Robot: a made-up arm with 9 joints.
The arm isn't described. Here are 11 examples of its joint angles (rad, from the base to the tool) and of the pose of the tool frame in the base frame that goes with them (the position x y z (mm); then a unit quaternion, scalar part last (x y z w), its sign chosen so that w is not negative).
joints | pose
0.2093 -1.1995 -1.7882 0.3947 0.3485 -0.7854 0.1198 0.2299 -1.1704 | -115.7 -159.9 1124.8 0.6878 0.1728 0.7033 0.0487
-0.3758 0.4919 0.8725 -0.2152 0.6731 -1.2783 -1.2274 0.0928 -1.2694 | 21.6 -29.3 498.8 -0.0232 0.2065 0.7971 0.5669
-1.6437 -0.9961 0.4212 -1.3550 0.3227 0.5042 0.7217 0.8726 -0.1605 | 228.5 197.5 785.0 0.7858 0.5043 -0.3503 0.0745
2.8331 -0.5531 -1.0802 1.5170 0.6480 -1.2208 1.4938 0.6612 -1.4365 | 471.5 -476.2 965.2 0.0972 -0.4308 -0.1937 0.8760
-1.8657 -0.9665 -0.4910 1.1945 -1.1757 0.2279 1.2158 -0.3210 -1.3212 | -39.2 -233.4 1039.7 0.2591 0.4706 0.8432 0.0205
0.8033 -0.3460 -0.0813 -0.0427 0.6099 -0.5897 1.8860 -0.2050 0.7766 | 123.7 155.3 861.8 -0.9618 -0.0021 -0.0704 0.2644
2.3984 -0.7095 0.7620 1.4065 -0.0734 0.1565 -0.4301 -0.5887 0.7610 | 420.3 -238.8 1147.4 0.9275 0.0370 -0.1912 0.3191
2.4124 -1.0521 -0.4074 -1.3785 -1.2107 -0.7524 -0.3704 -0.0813 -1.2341 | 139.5 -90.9 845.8 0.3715 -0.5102 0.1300 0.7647
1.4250 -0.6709 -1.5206 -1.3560 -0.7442 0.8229 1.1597 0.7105 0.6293 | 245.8 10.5 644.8 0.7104 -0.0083 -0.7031 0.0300
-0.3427 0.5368 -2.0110 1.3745 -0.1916 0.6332 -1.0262 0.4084 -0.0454 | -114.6 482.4 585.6 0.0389 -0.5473 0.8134 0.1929
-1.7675 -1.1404 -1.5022 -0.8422 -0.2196 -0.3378 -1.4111 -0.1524 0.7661 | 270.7 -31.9 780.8 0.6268 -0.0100 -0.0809 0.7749
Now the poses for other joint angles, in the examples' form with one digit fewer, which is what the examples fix.
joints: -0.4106 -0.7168 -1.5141 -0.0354 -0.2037 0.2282 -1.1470 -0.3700 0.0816
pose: 87 -127 1076 0.430 -0.809 -0.289 0.278
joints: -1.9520 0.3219 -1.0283 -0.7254 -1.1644 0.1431 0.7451 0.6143 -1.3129
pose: 53 -197 834 0.038 -0.921 -0.327 0.210
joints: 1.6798 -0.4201 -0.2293 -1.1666 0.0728 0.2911 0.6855 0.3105 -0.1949
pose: 117 -178 691 -0.477 0.608 0.476 0.420
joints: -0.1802 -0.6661 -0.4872 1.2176 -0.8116 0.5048 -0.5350 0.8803 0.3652
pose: -47 290 1098 0.715 0.656 0.227 0.082
